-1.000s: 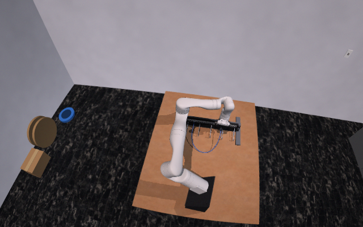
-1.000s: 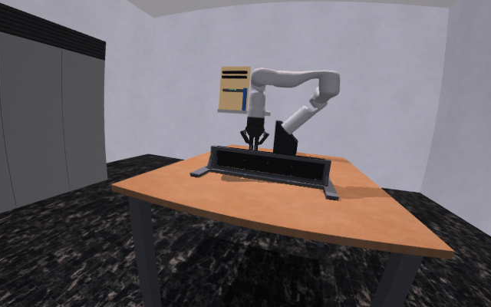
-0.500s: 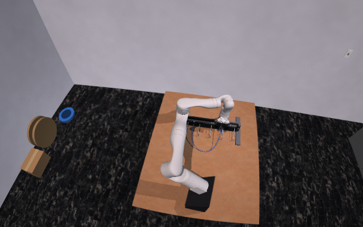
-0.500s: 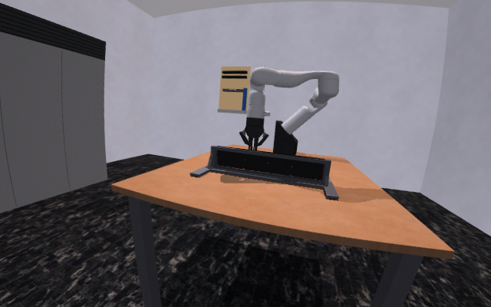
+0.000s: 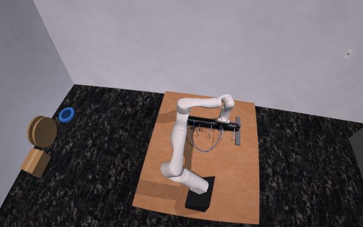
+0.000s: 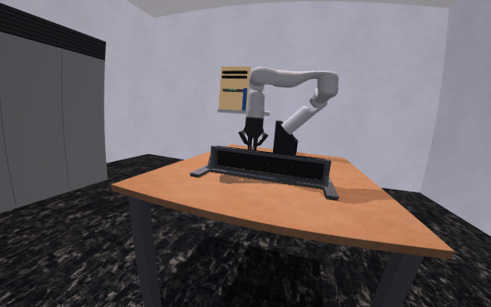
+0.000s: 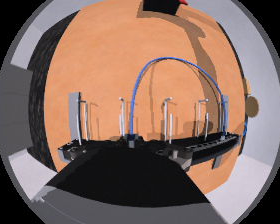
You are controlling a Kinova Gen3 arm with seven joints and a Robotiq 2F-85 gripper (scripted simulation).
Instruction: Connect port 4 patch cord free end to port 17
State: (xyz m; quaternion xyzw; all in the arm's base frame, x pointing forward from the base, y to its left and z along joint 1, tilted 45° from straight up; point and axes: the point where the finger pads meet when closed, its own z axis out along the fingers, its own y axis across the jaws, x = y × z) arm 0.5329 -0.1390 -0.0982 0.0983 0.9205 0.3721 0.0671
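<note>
Now: the plug 1 cm below my hand and 1 cm ahead of it.
</note>
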